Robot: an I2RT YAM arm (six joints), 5 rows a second.
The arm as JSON. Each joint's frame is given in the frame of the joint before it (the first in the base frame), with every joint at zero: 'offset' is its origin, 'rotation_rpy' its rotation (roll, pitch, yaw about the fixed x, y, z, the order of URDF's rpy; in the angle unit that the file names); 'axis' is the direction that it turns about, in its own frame. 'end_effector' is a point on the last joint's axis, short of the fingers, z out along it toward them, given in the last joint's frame.
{
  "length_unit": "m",
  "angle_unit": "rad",
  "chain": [
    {
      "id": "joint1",
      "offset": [
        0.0,
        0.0,
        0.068
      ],
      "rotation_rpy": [
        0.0,
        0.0,
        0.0
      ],
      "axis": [
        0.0,
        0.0,
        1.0
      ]
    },
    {
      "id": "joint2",
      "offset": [
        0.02,
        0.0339,
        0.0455
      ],
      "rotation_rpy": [
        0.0,
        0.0,
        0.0
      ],
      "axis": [
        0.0,
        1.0,
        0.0
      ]
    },
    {
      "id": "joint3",
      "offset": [
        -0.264,
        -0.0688,
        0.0
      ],
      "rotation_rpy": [
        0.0,
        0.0,
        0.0
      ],
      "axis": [
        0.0,
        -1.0,
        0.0
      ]
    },
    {
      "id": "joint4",
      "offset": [
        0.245,
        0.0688,
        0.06
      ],
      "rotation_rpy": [
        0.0,
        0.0,
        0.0
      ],
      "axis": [
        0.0,
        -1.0,
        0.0
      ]
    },
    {
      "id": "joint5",
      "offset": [
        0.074,
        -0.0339,
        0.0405
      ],
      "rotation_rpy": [
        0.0,
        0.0,
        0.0
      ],
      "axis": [
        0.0,
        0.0,
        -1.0
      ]
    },
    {
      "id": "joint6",
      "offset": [
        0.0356,
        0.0,
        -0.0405
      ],
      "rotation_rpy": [
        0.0,
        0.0,
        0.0
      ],
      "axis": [
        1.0,
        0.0,
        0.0
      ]
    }
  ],
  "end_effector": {
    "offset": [
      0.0,
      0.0,
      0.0
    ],
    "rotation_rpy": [
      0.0,
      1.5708,
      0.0
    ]
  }
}
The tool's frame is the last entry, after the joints.
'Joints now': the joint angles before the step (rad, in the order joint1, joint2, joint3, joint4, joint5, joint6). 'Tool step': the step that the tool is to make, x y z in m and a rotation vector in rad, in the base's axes. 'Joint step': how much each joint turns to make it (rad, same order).
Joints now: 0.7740, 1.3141, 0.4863, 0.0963, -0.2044, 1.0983
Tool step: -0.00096, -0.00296, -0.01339, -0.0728, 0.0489, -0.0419
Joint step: 0.0002, 0.0378, -0.0062, -0.0389, 0.0426, 0.0169
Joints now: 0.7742, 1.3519, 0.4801, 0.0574, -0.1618, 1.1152
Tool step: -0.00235, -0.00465, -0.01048, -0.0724, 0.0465, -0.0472
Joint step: -0.0004, 0.0229, -0.0057, -0.0520, 0.0453, 0.0229
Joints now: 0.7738, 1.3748, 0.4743, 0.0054, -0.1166, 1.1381
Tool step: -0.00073, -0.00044, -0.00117, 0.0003, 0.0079, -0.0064
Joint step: 0.0008, 0.0010, -0.0036, 0.0003, 0.0000, 0.0093
